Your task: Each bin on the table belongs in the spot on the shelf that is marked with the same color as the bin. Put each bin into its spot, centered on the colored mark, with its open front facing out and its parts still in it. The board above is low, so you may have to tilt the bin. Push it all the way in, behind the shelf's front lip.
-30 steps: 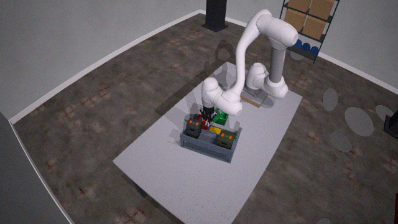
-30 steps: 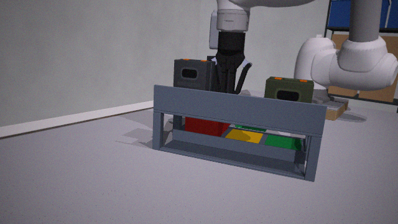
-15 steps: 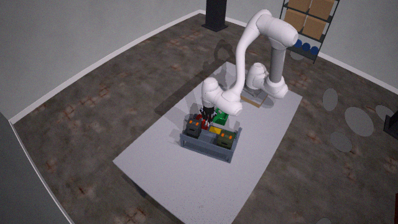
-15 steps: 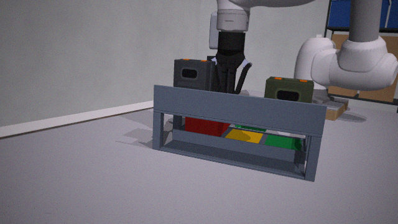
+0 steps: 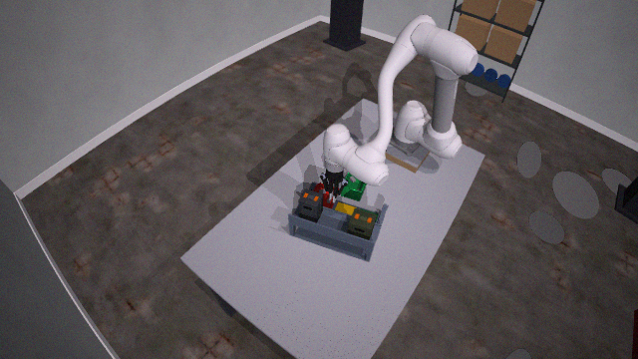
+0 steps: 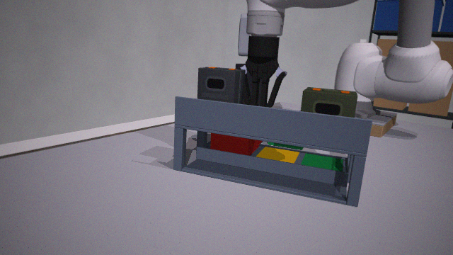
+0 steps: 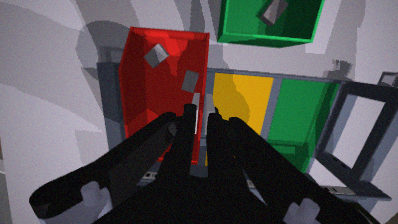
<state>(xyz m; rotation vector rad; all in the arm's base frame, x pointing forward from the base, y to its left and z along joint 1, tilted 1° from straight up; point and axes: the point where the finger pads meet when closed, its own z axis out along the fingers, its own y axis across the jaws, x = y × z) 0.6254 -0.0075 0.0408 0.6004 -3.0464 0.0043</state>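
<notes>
The red bin lies 5 cm to the right of my hand, 4 cm below it and 1 cm ahead of it. The rest, counted from my hand: olive box 22 cm to the left, 7 cm ahead, 6 cm above; then green bin 18 cm behind, 5 cm below; then dark grey box 15 cm ahead, 8 cm above, 1 cm to the left.
</notes>
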